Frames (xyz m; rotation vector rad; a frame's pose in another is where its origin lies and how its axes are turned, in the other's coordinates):
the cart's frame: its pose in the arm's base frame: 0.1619 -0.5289 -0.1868 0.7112 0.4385 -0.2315
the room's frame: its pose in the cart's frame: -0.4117 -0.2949 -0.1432 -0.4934 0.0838 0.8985
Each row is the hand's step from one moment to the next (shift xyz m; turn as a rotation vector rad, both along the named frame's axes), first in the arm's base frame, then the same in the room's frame.
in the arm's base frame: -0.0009 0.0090 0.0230 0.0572 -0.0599 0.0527
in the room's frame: 0.0043 0.0159 0.0184 -0.0023 -0.0546 0.0815
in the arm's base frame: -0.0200 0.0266 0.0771 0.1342 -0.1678 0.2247
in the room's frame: -0.0003 0.0614 0.0573 -0.0293 -0.1060 0.2908
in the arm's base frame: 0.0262 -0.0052 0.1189 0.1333 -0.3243 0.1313
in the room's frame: 0.0092 0.0282 0.1182 -0.1323 -0.2495 0.2458
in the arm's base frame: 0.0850 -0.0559 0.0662 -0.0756 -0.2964 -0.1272
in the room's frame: 0.0200 -0.0635 0.1015 -0.2514 -0.2064 -0.0628
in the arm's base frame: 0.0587 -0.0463 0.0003 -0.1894 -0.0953 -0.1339
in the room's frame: 0.0109 -0.0674 0.0306 -0.1959 -0.0026 -0.1566
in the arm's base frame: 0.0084 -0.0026 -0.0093 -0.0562 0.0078 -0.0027
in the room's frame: 0.0048 -0.0107 -0.0052 -0.0353 0.0387 -0.0220
